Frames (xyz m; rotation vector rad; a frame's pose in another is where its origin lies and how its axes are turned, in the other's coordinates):
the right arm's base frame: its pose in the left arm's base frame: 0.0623 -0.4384 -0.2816 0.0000 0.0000 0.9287
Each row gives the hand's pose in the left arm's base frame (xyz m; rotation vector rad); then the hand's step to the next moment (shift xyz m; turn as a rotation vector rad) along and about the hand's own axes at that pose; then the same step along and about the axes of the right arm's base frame.
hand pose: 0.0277 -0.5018 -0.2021 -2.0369 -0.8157 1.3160
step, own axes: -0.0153 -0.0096 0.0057 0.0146 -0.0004 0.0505
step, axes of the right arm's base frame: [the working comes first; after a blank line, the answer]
step, axes of the left arm's base frame: -0.0121 -0.0045 0.0139 -0.0421 0.0181 -0.0258

-0.0108 0.0070 0.0139 -0.0107 0.0446 -0.0258
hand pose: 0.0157 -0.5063 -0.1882 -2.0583 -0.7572 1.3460
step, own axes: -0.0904 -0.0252 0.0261 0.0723 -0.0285 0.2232
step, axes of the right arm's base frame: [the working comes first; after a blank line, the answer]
step, axes of the left arm's base frame: -0.0585 -0.0436 0.0645 -0.1875 0.1040 -0.0995

-0.0700 0.0207 0.0645 -0.0290 0.2124 -0.0995
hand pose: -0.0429 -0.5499 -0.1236 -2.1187 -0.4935 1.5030
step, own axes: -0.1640 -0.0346 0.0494 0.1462 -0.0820 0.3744
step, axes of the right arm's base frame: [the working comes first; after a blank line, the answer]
step, axes of the left arm's base frame: -0.1007 -0.0534 0.1324 -0.3067 0.2160 -0.1661

-0.1031 0.0487 0.1324 -0.0107 0.3749 -0.1661
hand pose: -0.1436 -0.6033 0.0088 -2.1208 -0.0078 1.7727
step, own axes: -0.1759 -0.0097 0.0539 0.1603 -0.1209 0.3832
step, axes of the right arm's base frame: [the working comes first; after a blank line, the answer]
step, axes of the left arm's base frame: -0.0853 -0.0182 0.1623 -0.3031 0.2580 -0.1695

-0.0657 0.0574 0.1623 0.0251 0.3972 -0.1695
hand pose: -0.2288 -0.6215 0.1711 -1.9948 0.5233 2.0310
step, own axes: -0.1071 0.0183 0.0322 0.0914 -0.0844 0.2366
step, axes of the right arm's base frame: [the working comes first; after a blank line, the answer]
step, axes of the left arm's base frame: -0.0332 0.0048 0.1082 -0.1828 0.1687 -0.0979

-0.0160 0.0295 0.1082 0.0256 0.2474 -0.0979
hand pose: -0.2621 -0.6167 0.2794 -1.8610 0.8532 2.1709
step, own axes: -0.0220 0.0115 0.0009 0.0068 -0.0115 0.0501
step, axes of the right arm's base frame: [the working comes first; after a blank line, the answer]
step, axes of the left arm's base frame: -0.0014 -0.0037 0.0245 -0.0390 0.0335 -0.0068

-0.0039 -0.0011 0.0245 0.0034 0.0513 -0.0068
